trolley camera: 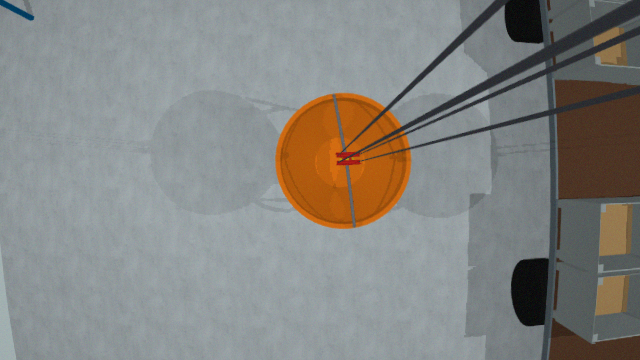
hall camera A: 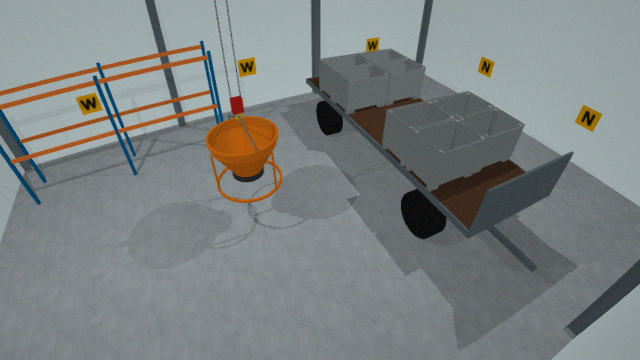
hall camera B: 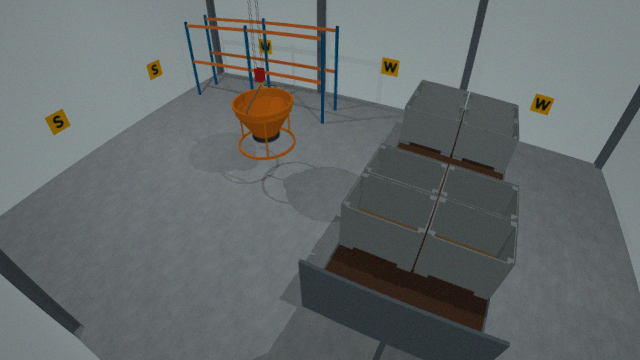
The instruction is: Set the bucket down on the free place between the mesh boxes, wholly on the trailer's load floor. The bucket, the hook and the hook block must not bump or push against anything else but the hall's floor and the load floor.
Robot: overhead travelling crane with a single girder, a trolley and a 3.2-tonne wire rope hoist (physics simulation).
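Note:
The orange bucket hangs upright from my hook, its ring off the floor and its shadows apart from it. The hook holds its grey bail. The red hook block is above. The bucket is beside the trailer, clear of it. Brown load floor shows between the front mesh boxes and rear mesh boxes. In the trolley camera this gap is right of the bucket. Ring height relative to the load floor is hard to judge.
The blue and orange rack stands by the W wall behind the bucket. The trailer's long side edge and wheels face the bucket. A tall grey headboard closes one trailer end.

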